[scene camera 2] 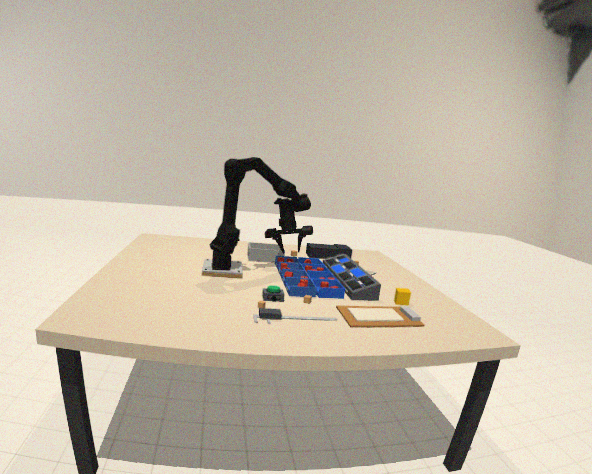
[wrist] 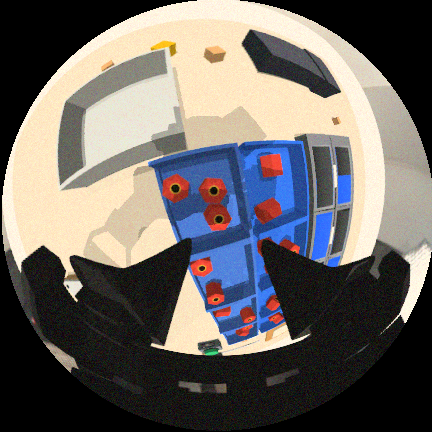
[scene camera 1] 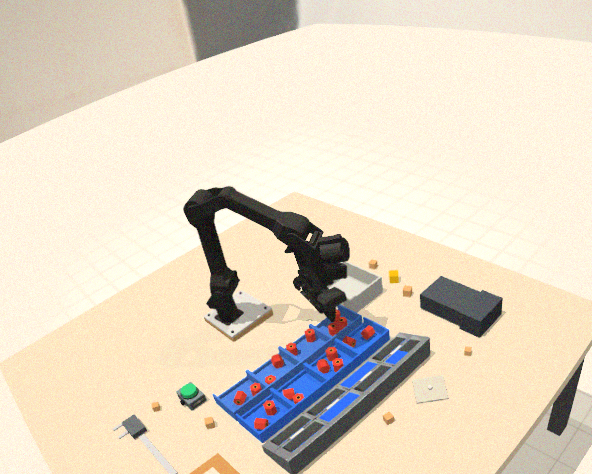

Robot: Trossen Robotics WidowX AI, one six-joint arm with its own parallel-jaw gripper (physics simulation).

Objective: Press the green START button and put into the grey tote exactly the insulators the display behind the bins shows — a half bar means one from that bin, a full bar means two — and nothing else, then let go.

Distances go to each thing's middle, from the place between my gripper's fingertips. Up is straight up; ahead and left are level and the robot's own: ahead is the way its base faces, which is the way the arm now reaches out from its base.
I see my gripper 170 mm to the right of the grey tote (scene camera 1: 361,286), 70 mm past it and 40 mm above it. Round my hand: black box (scene camera 1: 474,311) 250 mm to the left, 250 mm ahead, 40 mm below; display (scene camera 1: 332,431) 190 mm ahead, 150 mm to the right, 40 mm below; grey plate (scene camera 1: 438,392) 320 mm ahead, 60 mm below, 20 mm to the right.
